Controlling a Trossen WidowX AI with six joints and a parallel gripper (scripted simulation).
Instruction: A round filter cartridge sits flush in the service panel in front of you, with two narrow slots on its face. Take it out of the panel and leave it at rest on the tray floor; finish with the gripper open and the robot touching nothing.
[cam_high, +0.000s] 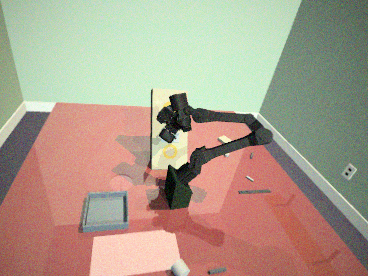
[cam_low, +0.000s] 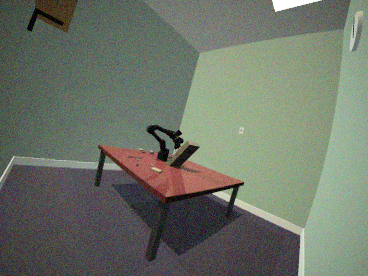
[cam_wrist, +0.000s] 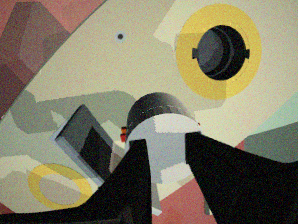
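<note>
Right now the round grey filter cartridge is 1 cm ahead of my gripper tip and 1 cm below it. Also, from my gripper tip: tan service panel 5 cm ahead, 1 cm to the right, 5 cm below; then grey tray 27 cm behind, 32 cm to the left, 20 cm below.
</note>
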